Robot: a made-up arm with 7 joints.
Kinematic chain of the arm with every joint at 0, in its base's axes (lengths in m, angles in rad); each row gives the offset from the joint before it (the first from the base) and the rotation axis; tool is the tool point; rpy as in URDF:
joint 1: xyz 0 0 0.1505 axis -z
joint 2: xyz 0 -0.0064 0.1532 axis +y
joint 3: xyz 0 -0.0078 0.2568 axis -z
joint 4: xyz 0 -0.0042 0.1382 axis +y
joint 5: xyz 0 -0.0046 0.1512 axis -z
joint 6: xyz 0 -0.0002 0.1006 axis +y
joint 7: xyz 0 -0.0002 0.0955 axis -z
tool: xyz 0 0 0 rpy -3.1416 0 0
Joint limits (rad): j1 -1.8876..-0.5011 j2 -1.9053..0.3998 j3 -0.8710..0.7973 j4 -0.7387..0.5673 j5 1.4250..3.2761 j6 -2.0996..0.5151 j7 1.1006..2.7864
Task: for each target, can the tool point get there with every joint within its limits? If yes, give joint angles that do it. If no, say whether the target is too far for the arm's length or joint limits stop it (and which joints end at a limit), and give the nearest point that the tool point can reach.
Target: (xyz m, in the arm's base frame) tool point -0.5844 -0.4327 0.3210
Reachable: yes | joints -0.6776 -1.5329 0.1122 -0.0803 1.8026 -0.5777 1.8606
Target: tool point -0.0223 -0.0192 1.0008
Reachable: yes | joints -1.4357 -0.0355 0.1327 -0.2560 2.6295 -1.1239 2.3072
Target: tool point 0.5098 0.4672 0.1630
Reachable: no: joint limits stop it (at a limit: joint 2, joint 4) | nearest point 0.2986 0.2737 0.7253 | short by 0.631 m
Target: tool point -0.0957 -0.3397 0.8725
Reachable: yes | joints -1.2792 -0.4041 -0.7275 -0.4189 2.0749 -1.3570 1.5517
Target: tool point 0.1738 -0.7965 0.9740
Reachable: no: too far | nearest point 0.1223 -0.5605 0.7754 | short by 0.313 m
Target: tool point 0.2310 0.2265 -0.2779
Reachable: no: joint limits stop it (at a limit: joint 1, joint 2, joint 4, joint 6) | nearest point 0.2730 -0.4361 -0.1202 | short by 0.682 m
